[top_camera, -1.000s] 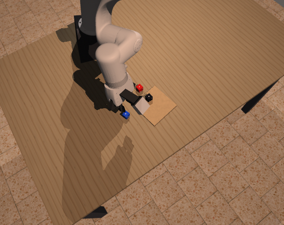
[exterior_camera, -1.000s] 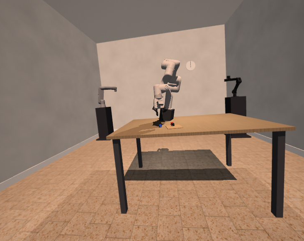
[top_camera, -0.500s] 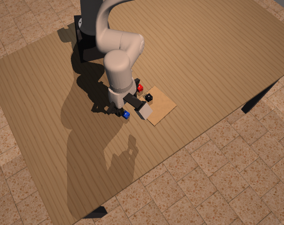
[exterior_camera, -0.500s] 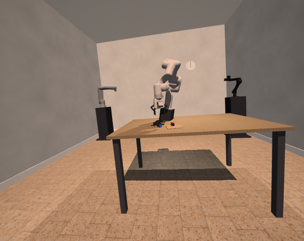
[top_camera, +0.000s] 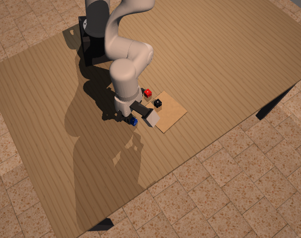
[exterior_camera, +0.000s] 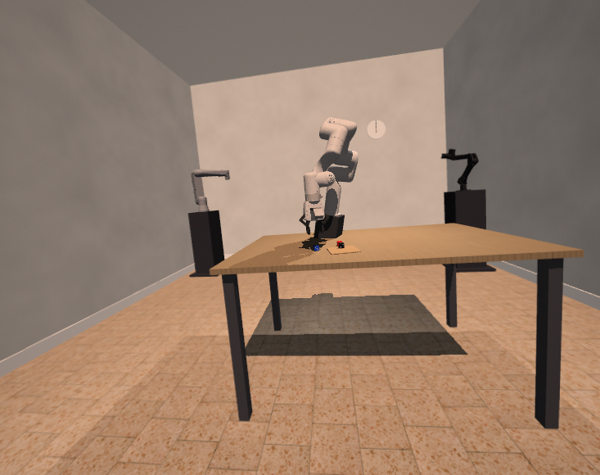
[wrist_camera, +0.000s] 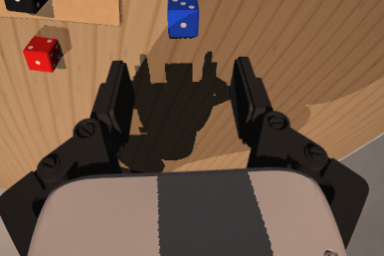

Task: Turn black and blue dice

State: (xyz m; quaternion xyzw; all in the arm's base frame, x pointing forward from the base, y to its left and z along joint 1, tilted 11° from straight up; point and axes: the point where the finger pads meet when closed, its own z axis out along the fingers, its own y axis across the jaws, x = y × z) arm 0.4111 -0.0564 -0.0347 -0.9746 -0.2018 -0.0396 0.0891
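Now: the blue die 9 cm below my hand. Round my hand: tan mat (2 cm ahead, 13 cm to the left, 10 cm below); then red die (8 cm behind, 11 cm to the left, 9 cm below); then black die (2 cm behind, 12 cm to the left, 9 cm below).
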